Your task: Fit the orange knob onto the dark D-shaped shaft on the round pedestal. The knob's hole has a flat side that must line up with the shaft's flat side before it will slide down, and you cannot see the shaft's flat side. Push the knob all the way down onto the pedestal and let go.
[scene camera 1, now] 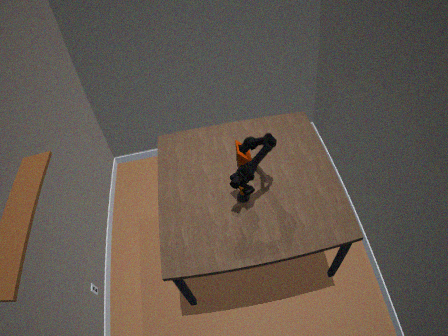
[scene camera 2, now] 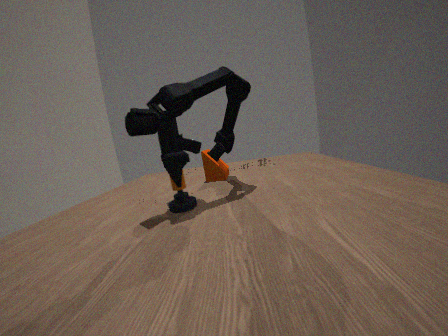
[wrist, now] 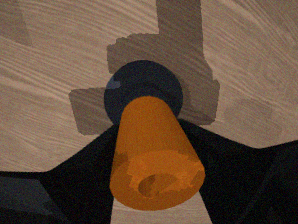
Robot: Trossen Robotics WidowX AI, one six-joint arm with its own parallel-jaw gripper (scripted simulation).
Scene:
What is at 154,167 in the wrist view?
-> An orange knob.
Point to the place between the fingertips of my gripper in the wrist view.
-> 148,127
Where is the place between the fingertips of my gripper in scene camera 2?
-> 178,185

